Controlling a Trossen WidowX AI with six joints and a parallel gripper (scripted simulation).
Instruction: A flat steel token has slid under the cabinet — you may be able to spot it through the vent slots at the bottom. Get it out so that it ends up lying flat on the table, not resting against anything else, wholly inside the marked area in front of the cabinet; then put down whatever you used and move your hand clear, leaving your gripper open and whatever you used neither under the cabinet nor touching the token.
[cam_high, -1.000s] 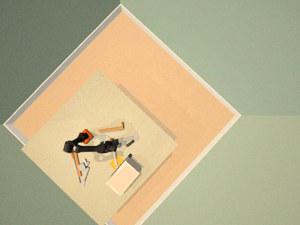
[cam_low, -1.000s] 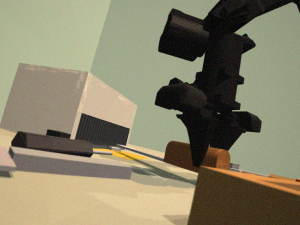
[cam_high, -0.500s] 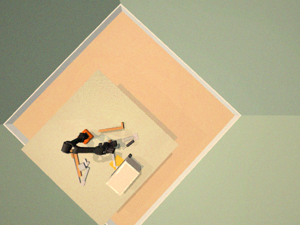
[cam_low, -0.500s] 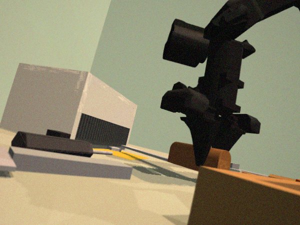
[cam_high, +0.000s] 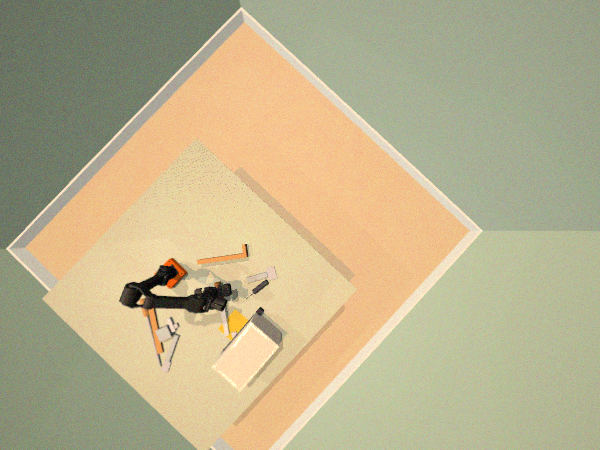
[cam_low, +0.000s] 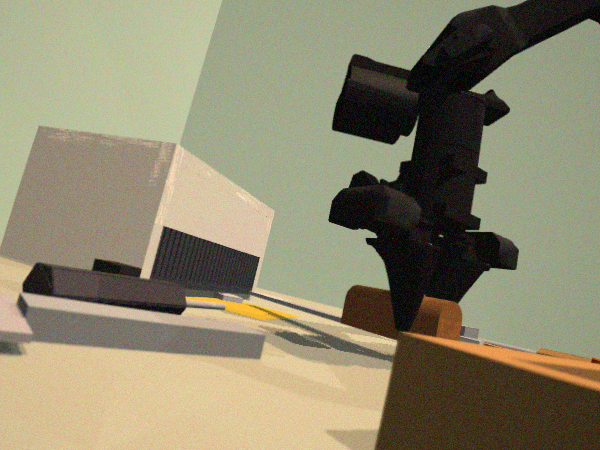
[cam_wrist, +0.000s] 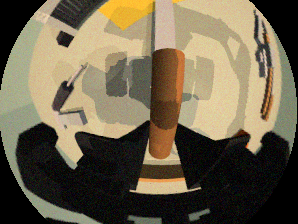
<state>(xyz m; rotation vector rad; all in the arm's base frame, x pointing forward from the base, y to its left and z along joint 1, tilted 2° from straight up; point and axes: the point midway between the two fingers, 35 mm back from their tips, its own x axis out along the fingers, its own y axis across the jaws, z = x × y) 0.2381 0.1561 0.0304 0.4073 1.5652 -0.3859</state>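
My gripper tip is now 5 cm past the orange stick, 44 cm to the left of it and 2 cm above it. Also, from my gripper tip: token (27 cm ahead, 10 cm to the right, 2 cm below); then dark screwdriver (14 cm ahead, 14 cm to the left, 1 cm below).
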